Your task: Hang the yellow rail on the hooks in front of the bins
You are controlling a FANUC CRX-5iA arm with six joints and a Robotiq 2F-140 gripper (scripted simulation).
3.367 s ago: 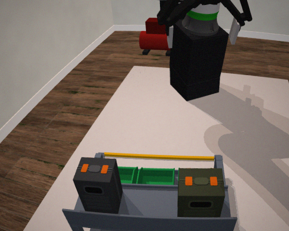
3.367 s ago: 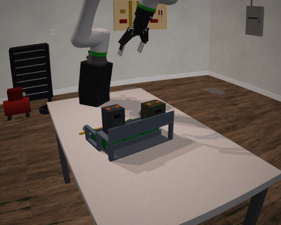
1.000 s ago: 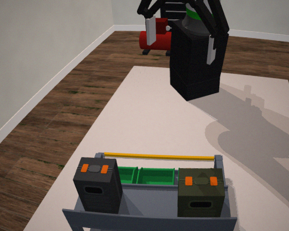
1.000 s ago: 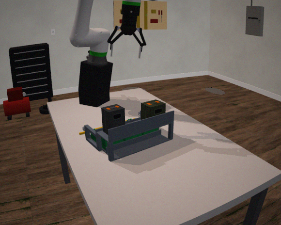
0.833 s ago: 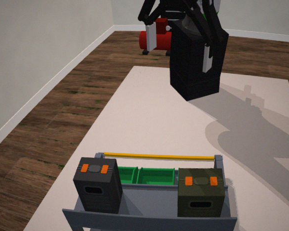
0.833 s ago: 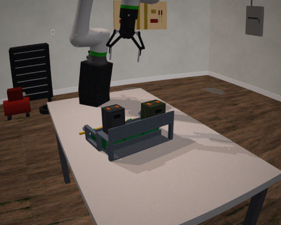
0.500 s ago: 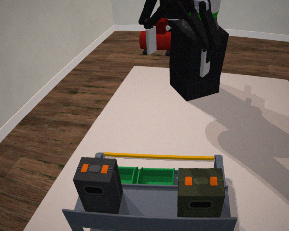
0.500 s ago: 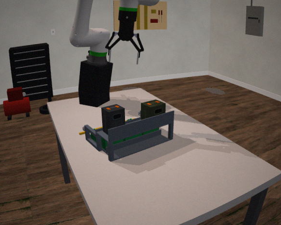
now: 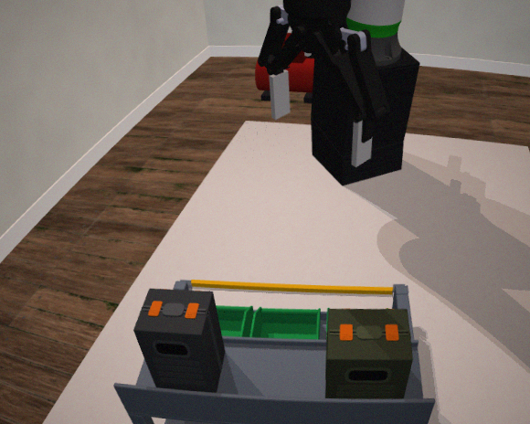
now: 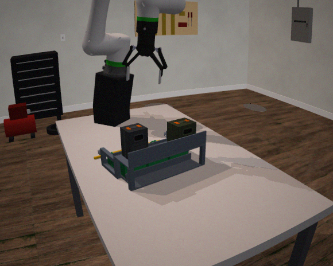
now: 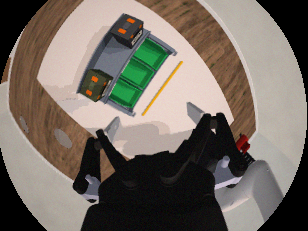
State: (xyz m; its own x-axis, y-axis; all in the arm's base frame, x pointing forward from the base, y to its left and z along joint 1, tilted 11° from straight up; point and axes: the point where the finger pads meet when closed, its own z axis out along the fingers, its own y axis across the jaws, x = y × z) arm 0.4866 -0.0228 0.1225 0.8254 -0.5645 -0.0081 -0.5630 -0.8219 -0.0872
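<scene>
Right now my hand is 6 cm past the yellow rail, 7 cm to the left of it and 35 cm above it. Also, from my hand: rack shelf (21 cm ahead, 1 cm to the right, 26 cm below).
</scene>
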